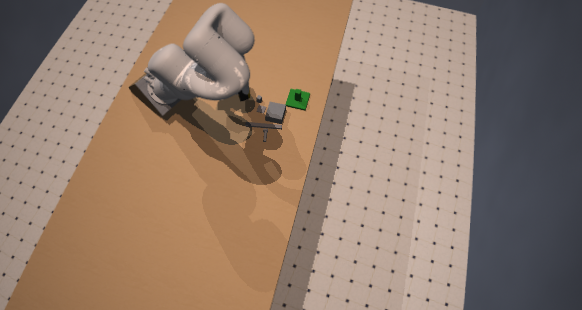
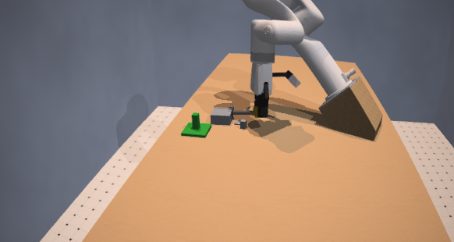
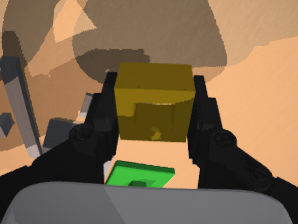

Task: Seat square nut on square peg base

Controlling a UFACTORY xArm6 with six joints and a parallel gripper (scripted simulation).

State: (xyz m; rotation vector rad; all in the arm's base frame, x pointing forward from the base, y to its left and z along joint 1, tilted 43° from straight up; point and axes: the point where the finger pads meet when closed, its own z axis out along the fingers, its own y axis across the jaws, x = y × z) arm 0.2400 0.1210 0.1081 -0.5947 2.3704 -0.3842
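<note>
Now: hand 5 cm short of the small grey cube, 5 cm above it and 1 cm to the right of it. Also, from my hand: grey block (13 cm ahead, 5 cm below, 3 cm to the right); then thin grey bar (10 cm ahead, 9 cm to the right, 6 cm below).
</note>
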